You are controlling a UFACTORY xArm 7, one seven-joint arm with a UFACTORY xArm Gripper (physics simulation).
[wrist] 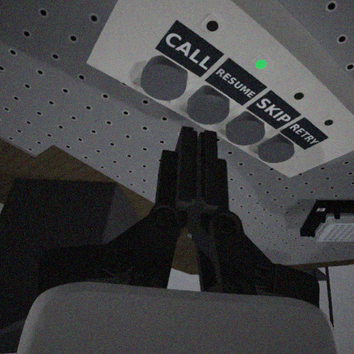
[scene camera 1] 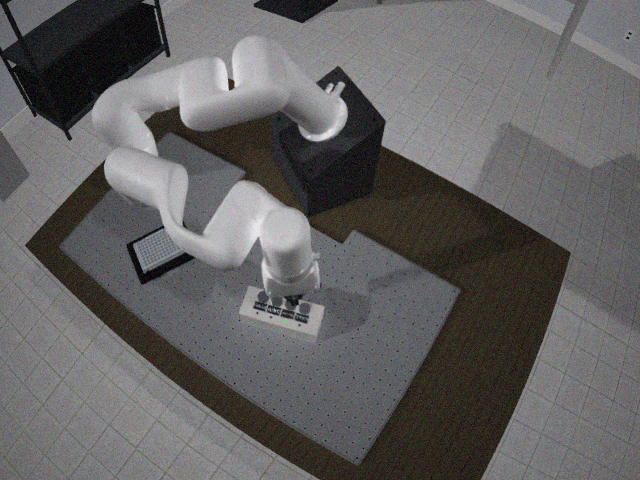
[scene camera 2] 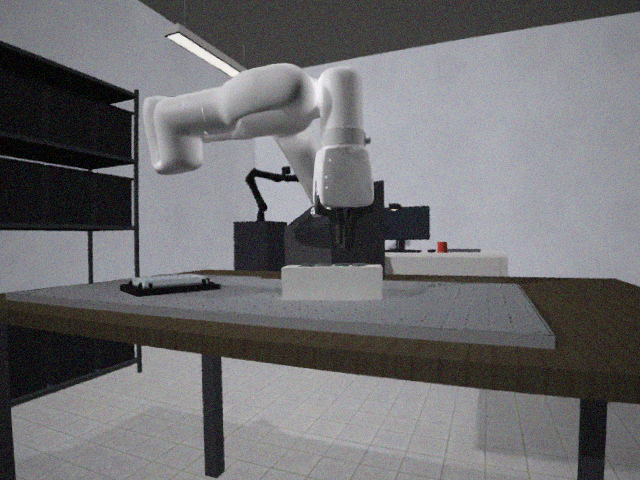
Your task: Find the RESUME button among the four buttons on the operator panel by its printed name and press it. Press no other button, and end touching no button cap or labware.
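Places are measured from the arm's base along level axes (x ahead, y left, z up), in metres.
Pixels of known places: gripper, fingertip midpoint: [scene camera 1: 294, 298] [scene camera 2: 345, 247]; arm's base, origin of the base link: [scene camera 1: 323, 118].
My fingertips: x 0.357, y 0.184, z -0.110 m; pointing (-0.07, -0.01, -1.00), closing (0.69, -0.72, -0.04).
Ahead of a thing's pixels: the offset from my fingertips to its top centre. "spot": to the spot under its first point. Level surfaces: height alone.
The white operator panel {dx +0.026, dy -0.014, dz -0.028 m} [scene camera 1: 310, 330] [scene camera 2: 331, 283] [wrist: 125, 42] lies on the perforated plate. In the wrist view its grey round caps stand beside printed labels: the CALL button [wrist: 164, 80], the RESUME button [wrist: 208, 106], the SKIP button [wrist: 245, 129] and the RETRY button [wrist: 276, 149]. A green light {spot: dx +0.040, dy +0.007, dz -0.029 m} [scene camera 1: 285, 320] [wrist: 261, 64] glows by the RESUME label [wrist: 235, 82]; the other indicators are dark. My gripper [scene camera 1: 293, 301] [scene camera 2: 341, 245] [wrist: 191, 146] is shut and empty. In the second scene view its tips hang above the panel with a visible gap, touching no cap.
A black tray {dx +0.070, dy -0.354, dz -0.062 m} [scene camera 1: 140, 273] [scene camera 2: 155, 290] [wrist: 311, 220] holding a white well plate {dx +0.070, dy -0.354, dz -0.058 m} [scene camera 1: 157, 249] [scene camera 2: 168, 280] [wrist: 337, 231] lies on the perforated plate {dz -0.084 m} [scene camera 1: 330, 382] [scene camera 2: 439, 315], off to one side of the panel. The arm's dark pedestal [scene camera 1: 341, 178] stands behind the panel.
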